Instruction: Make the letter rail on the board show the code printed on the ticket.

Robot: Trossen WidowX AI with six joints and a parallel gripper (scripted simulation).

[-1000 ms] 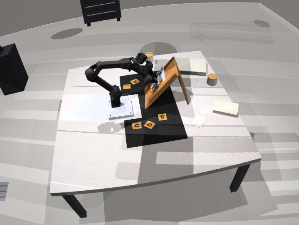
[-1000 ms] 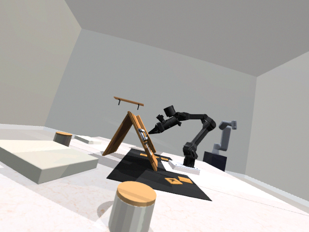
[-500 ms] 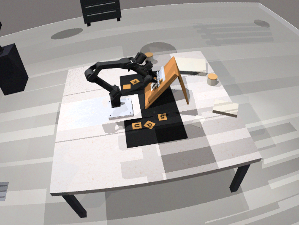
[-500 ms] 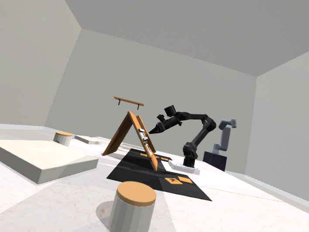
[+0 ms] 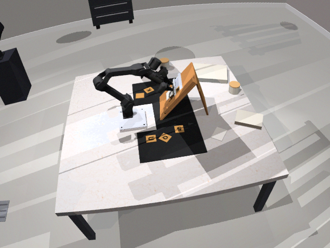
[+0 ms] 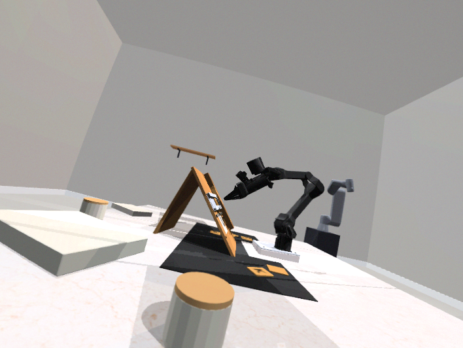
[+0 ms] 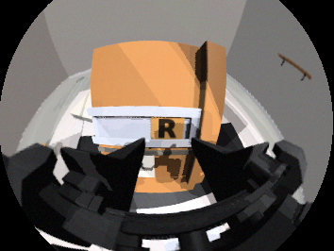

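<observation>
My gripper tip is 30 mm short of the orange letter tile, 20 mm above it and 10 mm to the left of it. Also, from my gripper tip: white ticket (90 mm below, 60 mm to the left, 10 mm behind); black mat (190 mm below, 110 mm behind, 20 mm to the right); white card (290 mm to the right, 220 mm ahead, 180 mm below).
</observation>
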